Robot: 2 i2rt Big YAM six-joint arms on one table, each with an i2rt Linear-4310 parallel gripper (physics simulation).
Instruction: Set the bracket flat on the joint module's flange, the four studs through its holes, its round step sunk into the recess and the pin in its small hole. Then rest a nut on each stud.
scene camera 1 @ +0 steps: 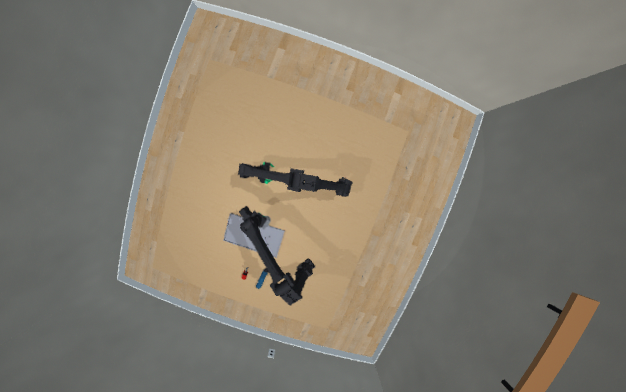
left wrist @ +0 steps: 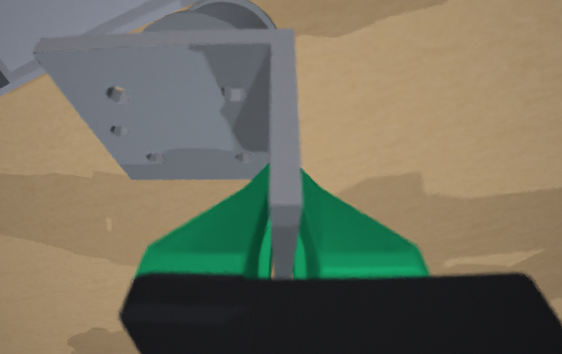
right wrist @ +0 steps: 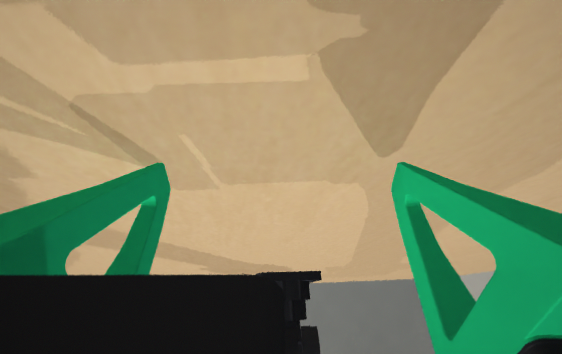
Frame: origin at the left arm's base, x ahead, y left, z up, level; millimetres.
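Seen in the pictures: left gripper, fingertip midpoint: [scene camera 1: 262,216]; right gripper, fingertip midpoint: [right wrist: 280,175]; left arm's base, origin of the base link: [scene camera 1: 306,266]; right arm's base, origin of the base link: [right wrist: 285,274].
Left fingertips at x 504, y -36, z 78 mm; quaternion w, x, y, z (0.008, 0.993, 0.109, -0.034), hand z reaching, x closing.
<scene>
Offsets run from my left fingertips to a thing's top centre. "spot": to the spot under its first point.
In the left wrist view my left gripper [left wrist: 282,177] is shut on the upright wall of the grey bracket [left wrist: 192,105]. The bracket's flat plate with several small holes lies to the left of the fingers. Behind its top edge shows the round grey joint module @[42 mm back, 19 mm left, 4 mm down] [left wrist: 220,15], mostly hidden by the bracket. I cannot tell whether the plate touches the flange. In the scene view the left gripper [scene camera 1: 245,213] is over the far left corner of a grey plate [scene camera 1: 253,235]. My right gripper [scene camera 1: 266,173] is open and empty above bare table, as the right wrist view [right wrist: 279,197] shows.
A small red object @[241 mm back, 423 mm left, 44 mm down] [scene camera 1: 244,274] and a blue object @[spot: 359 mm back, 345 mm left, 39 mm down] [scene camera 1: 262,279] lie near the left arm's base. The nuts are too small to make out. A raised grey rim [scene camera 1: 140,155] bounds the wooden table.
</scene>
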